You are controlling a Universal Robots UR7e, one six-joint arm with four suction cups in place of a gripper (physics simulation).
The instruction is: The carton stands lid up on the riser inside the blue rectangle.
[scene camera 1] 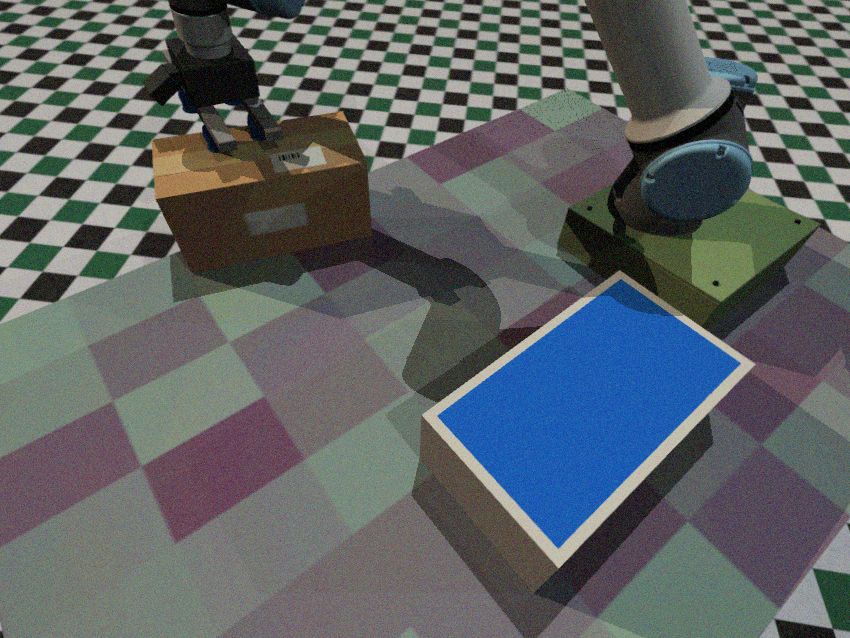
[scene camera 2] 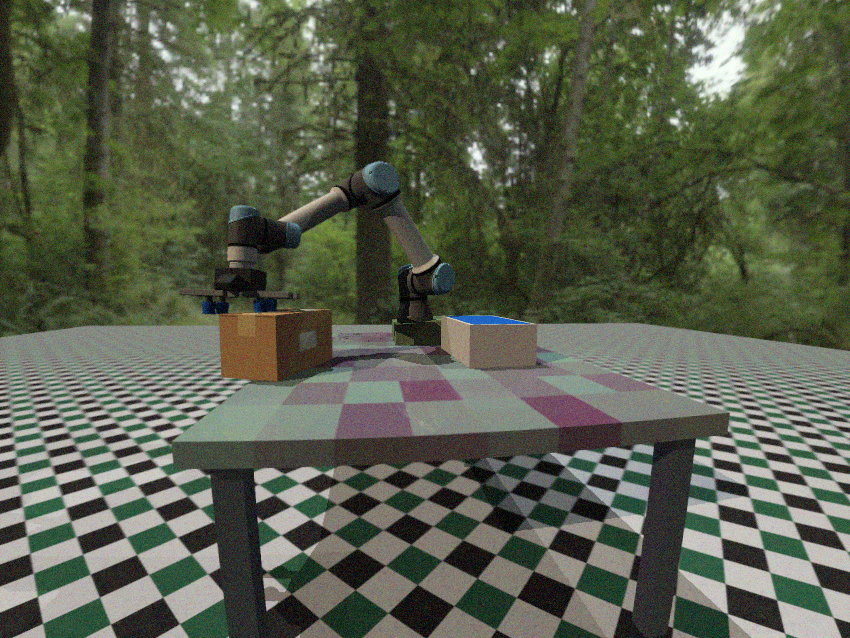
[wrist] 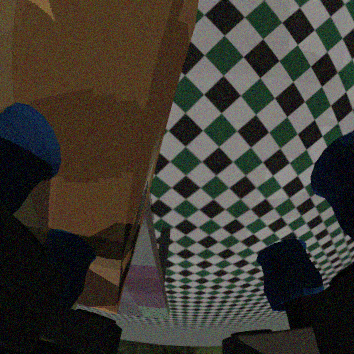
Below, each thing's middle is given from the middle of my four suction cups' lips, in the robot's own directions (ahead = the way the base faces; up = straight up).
Labels:
Right now my suction cup is 1 cm short of the brown carton [scene camera 1: 310, 189], 11 cm to the right of it and 8 cm above it. Round my suction cup: riser [scene camera 1: 539, 448] (2 cm behind, 72 cm to the left, 10 cm below).

